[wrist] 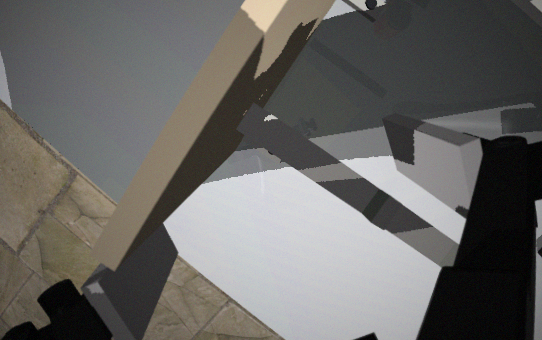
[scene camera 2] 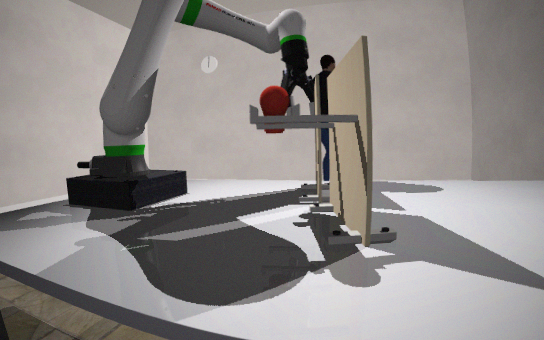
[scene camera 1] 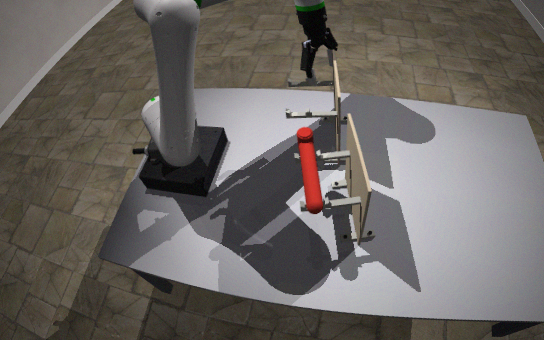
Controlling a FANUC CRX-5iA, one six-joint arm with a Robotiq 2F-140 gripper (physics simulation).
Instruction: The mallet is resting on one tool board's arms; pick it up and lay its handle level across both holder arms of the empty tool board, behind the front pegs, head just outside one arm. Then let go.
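Pixels of known places: gripper, fingertip midpoint: [wrist: 275, 188] [scene camera 1: 323, 75]; arm's base, link origin: [scene camera 2: 126, 174].
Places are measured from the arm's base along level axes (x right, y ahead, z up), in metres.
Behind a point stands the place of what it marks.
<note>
The red mallet [scene camera 1: 310, 175] {x 0.245, y 0.492, z 0.159 m} [scene camera 2: 274, 101] {x 0.345, y 0.503, z 0.132 m} lies across both arms of the near tool board [scene camera 1: 358, 182] {x 0.257, y 0.620, z 0.135 m} [scene camera 2: 350, 135] {x 0.264, y 0.621, z 0.085 m}, its capped end just past that board's far arm. The far tool board [scene camera 1: 337, 102] {x 0.017, y 0.579, z 0.205 m} [scene camera 2: 317, 145] {x -0.010, y 0.580, z 0.068 m} has empty arms, one [scene camera 1: 315, 115] {x -0.004, y 0.510, z 0.134 m} nearer and one [scene camera 1: 309, 84] farther from the camera. My gripper [scene camera 1: 320, 64] [scene camera 2: 302, 106] [wrist: 275, 188] {x -0.193, y 0.548, z 0.152 m} is open and empty, fingers pointing down, above the far board's arms and apart from the mallet. In the wrist view a board's top edge [wrist: 185, 135] {x -0.178, y 0.586, z 0.247 m} runs between the fingers, close to the left one. Whether they touch is unclear.
Both boards stand upright on the white table [scene camera 1: 460, 200] {x 0.208, y 1.020, z -0.077 m} [scene camera 2: 450, 300] {x 0.499, y 0.683, z -0.076 m}, on feet with dark bolts. The arm's black base [scene camera 1: 185, 180] {x 0.132, y 0.059, z -0.003 m} [scene camera 2: 127, 190] {x 0.153, y 0.115, z -0.025 m} stands left of them. A person [scene camera 2: 327, 65] is partly hidden behind the boards in scene camera 2. Large shadows cross the table.
</note>
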